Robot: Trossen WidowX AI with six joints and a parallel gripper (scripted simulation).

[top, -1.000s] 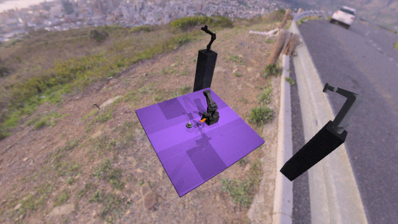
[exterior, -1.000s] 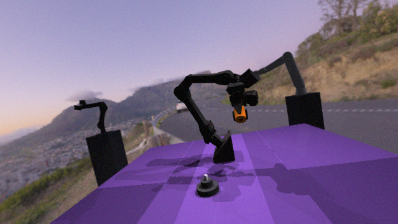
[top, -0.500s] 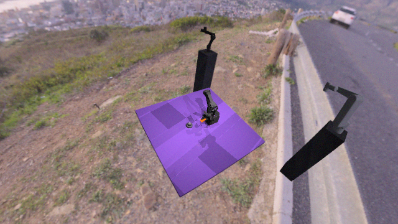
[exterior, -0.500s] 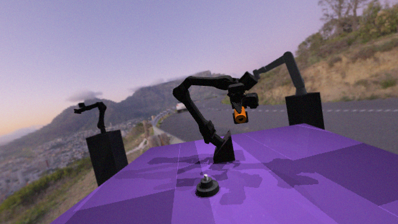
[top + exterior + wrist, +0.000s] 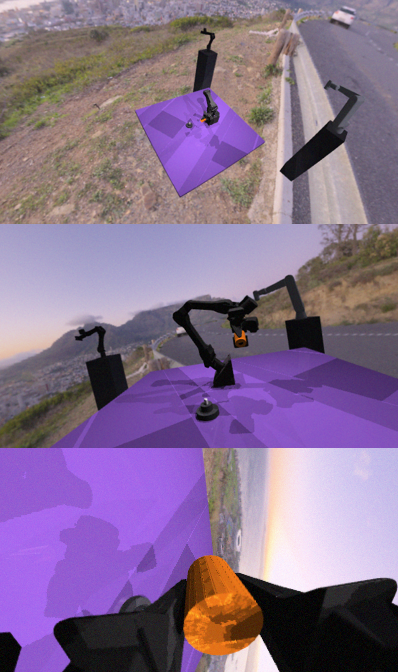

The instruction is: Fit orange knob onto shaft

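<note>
Now: the round pedestal 210 mm below my gripper tip, 170 mm to the right of it and 20 mm ahead of it. Round my gripper tip: orange knob 30 mm behind, 20 mm above, 10 mm to the left.
</note>
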